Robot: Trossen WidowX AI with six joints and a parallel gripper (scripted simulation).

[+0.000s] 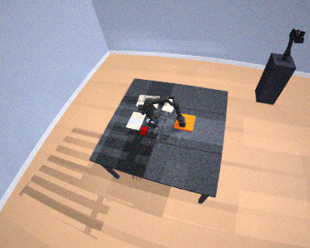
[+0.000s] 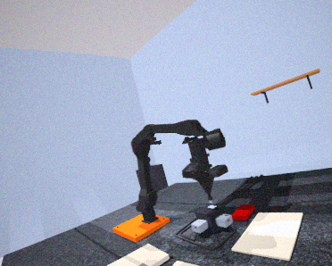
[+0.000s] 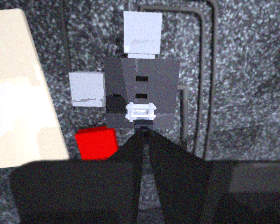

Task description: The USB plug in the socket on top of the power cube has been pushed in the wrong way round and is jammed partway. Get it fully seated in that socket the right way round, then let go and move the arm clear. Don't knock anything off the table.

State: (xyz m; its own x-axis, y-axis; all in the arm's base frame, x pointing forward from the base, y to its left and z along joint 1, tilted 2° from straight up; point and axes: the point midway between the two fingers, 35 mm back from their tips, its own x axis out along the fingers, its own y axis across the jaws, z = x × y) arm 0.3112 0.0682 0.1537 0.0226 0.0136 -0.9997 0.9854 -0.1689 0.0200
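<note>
Now: gripper tip 2 cm above the USB plug. Also, from my gripper tip: red block 8 cm ahead, 9 cm to the left, 12 cm below; sheet 21 cm ahead, 2 cm to the right, 13 cm below; USB socket 6 cm below.
</note>
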